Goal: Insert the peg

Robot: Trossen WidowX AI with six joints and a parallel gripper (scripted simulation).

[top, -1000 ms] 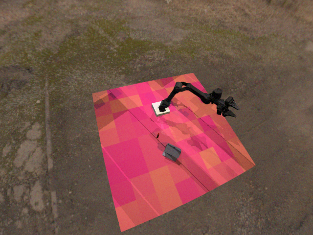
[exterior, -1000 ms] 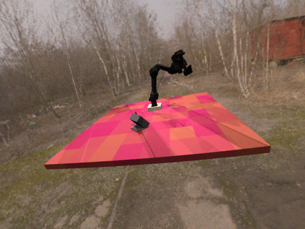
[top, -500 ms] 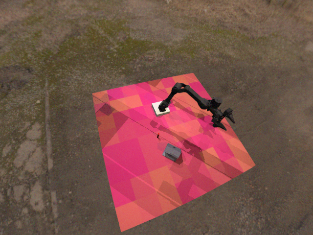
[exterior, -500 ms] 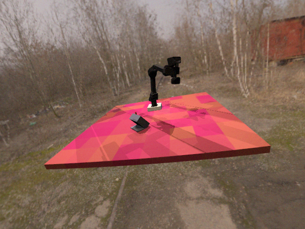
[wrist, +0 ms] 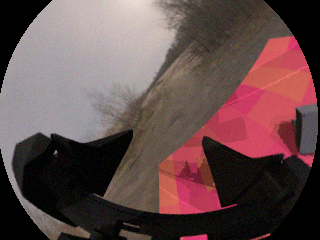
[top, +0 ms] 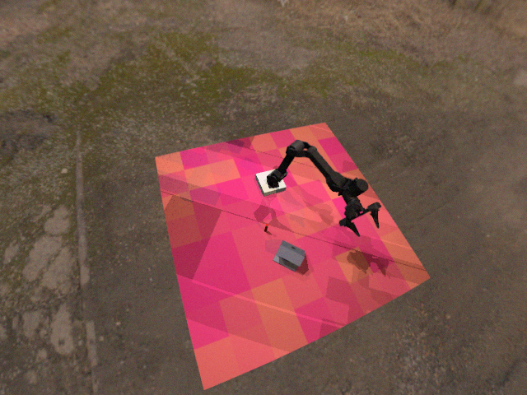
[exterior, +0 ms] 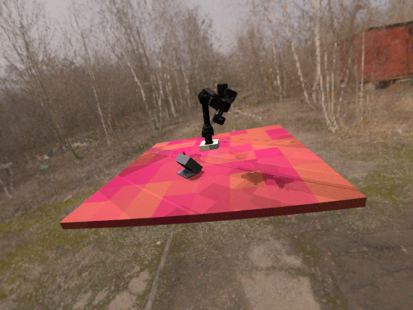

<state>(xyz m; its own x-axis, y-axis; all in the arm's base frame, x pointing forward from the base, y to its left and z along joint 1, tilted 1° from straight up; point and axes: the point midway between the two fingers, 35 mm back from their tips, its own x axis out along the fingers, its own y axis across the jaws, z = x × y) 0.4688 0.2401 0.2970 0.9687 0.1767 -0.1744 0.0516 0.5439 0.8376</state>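
The red peg is 230 mm behind my gripper tip, 360 mm to the right of it and 270 mm below it. Round my gripper tip: grey sloped panel 60 mm behind, 280 mm to the right, 280 mm below.
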